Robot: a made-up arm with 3 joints. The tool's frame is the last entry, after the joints.
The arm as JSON. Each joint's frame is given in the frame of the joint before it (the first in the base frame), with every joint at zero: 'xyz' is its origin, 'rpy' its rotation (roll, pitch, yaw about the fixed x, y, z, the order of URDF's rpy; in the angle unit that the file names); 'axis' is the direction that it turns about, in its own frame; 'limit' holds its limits. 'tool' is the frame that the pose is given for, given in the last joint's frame.
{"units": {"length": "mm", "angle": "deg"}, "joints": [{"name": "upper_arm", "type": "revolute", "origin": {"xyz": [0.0, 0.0, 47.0], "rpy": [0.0, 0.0, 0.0]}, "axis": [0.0, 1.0, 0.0], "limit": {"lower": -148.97, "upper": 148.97}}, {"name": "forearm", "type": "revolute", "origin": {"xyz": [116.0, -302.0, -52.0], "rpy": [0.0, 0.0, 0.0]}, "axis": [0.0, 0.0, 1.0], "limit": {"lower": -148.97, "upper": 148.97}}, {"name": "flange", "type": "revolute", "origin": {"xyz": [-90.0, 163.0, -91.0], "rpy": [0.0, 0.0, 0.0]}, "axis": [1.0, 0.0, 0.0], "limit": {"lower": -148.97, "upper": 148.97}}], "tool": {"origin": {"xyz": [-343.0, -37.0, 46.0], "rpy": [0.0, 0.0, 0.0]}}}
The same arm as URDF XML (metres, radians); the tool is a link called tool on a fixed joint. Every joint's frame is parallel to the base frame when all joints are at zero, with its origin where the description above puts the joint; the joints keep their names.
<robot name="arm">
<joint name="tool_joint" type="fixed"><parent link="link3"/><child link="tool"/><origin xyz="-0.343 -0.037 0.046"/></joint>
<joint name="flange" type="revolute"><parent link="link2"/><child link="link3"/><origin xyz="-0.09 0.163 -0.091"/><axis xyz="1 0 0"/><limit lower="-2.6" upper="2.6"/></joint>
<joint name="forearm" type="revolute"><parent link="link1"/><child link="link2"/><origin xyz="0.116 -0.302 -0.052"/><axis xyz="0 0 1"/><limit lower="-2.6" upper="2.6"/></joint>
<joint name="upper_arm" type="revolute"><parent link="base_link"/><child link="link1"/><origin xyz="0 0 0.047"/><axis xyz="0 1 0"/><limit lower="-2.6" upper="2.6"/></joint>
<link name="base_link"/>
<link name="link1"/>
<link name="link2"/>
<link name="link3"/>
<link name="tool"/>
</robot>

